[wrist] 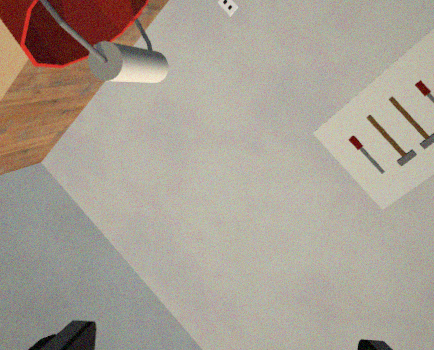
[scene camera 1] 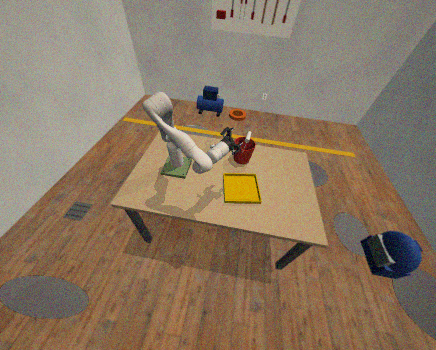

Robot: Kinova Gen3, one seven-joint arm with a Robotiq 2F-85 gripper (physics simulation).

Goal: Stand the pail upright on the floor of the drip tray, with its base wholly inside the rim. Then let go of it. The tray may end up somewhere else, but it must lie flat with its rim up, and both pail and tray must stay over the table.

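A red pail stands upright on the table, near its back edge. Its wire handle is raised, with a white cylindrical grip above the rim. The yellow drip tray lies flat, rim up, on the table in front of the pail, with nothing on its floor. My gripper is open and empty, at the left of the pail's upper part and handle in the scene view. In the wrist view the pail and grip are at the upper left, away from the fingertips. The tray does not show in the wrist view.
The wooden table carries the arm's green base plate at the left. On the floor behind are a blue compressor and an orange ring. A blue object shows at the right, beyond the table. A tool board hangs on the back wall.
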